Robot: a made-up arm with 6 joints. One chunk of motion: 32 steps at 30 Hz.
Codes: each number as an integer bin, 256 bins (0 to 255) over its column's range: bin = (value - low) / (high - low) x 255, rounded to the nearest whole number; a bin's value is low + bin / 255 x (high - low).
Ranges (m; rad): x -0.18..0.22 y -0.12..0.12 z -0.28..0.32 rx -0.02..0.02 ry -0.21..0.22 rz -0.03..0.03
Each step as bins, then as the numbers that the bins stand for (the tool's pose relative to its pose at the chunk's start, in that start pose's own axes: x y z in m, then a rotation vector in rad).
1 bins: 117 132 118 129 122 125
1 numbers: 0.0035 0.0042 -0.0024 0.0002 -0.0043 -0.0006
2 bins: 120 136 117 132 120 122
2 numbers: 0.0082 0.0080 -0.0047 0.0007 -0.0076 -0.0013
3 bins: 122 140 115 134 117 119
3 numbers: 0.0114 0.0118 -0.0094 0.0010 -0.0127 -0.0020
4 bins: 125 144 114 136 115 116
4 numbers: 0.0161 0.0155 -0.0118 0.0013 -0.0161 -0.0027
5 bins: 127 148 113 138 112 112
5 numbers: 0.0192 0.0193 -0.0141 0.0016 -0.0211 -0.0036
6 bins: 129 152 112 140 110 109
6 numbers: 0.0224 0.0231 -0.0165 0.0020 -0.0245 -0.0044
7 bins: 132 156 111 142 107 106
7 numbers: 0.0271 0.0268 -0.0188 0.0023 -0.0296 -0.0051
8 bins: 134 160 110 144 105 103
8 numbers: 0.0302 0.0306 -0.0212 0.0026 -0.0329 -0.0058
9 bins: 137 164 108 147 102 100
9 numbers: 0.0349 0.0344 -0.0259 0.0031 -0.0380 -0.0065
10 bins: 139 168 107 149 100 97
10 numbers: 0.0380 0.0381 -0.0282 0.0034 -0.0414 -0.0072
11 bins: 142 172 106 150 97 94
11 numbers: 0.0427 0.0419 -0.0306 0.0035 -0.0464 -0.0079
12 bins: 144 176 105 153 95 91
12 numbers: 0.0459 0.0456 -0.0329 0.0040 -0.0498 -0.0086
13 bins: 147 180 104 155 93 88
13 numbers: 0.0506 0.0494 -0.0353 0.0043 -0.0532 -0.0093
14 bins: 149 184 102 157 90 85
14 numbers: 0.0537 0.0532 -0.0400 0.0046 -0.0582 -0.0100
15 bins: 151 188 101 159 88 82
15 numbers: 0.0569 0.0569 -0.0424 0.0049 -0.0616 -0.0107
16 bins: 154 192 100 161 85 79
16 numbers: 0.0616 0.0607 -0.0447 0.0053 -0.0667 -0.0114
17 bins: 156 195 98 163 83 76
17 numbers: 0.0647 0.0635 -0.0494 0.0056 -0.0700 -0.0121
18 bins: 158 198 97 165 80 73
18 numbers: 0.0678 0.0664 -0.0518 0.0059 -0.0751 -0.0128
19 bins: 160 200 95 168 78 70
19 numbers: 0.0710 0.0682 -0.0565 0.0064 -0.0785 -0.0135
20 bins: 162 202 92 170 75 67
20 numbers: 0.0741 0.0701 -0.0635 0.0067 -0.0835 -0.0142
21 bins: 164 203 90 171 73 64
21 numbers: 0.0773 0.0711 -0.0682 0.0068 -0.0869 -0.0149
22 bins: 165 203 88 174 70 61
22 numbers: 0.0788 0.0711 -0.0729 0.0073 -0.0920 -0.0156
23 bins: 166 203 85 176 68 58
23 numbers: 0.0804 0.0711 -0.0800 0.0076 -0.0953 -0.0164
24 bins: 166 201 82 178 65 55
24 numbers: 0.0804 0.0692 -0.0871 0.0079 -0.1004 -0.0171
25 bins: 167 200 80 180 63 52
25 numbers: 0.0820 0.0682 -0.0918 0.0082 -0.1038 -0.0178
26 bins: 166 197 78 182 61 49
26 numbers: 0.0804 0.0654 -0.0965 0.0085 -0.1071 -0.0185
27 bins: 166 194 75 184 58 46
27 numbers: 0.0804 0.0626 -0.1035 0.0089 -0.1122 -0.0192
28 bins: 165 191 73 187 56 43
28 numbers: 0.0788 0.0598 -0.1082 0.0093 -0.1156 -0.0199
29 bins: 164 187 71 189 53 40
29 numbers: 0.0773 0.0560 -0.1129 0.0096 -0.1206 -0.0206
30 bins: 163 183 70 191 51 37
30 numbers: 0.0757 0.0522 -0.1153 0.0100 -0.1240 -0.0213
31 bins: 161 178 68 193 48 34
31 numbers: 0.0725 0.0475 -0.1200 0.0103 -0.1291 -0.0220
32 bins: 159 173 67 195 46 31
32 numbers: 0.0694 0.0428 -0.1224 0.0106 -0.1324 -0.0227
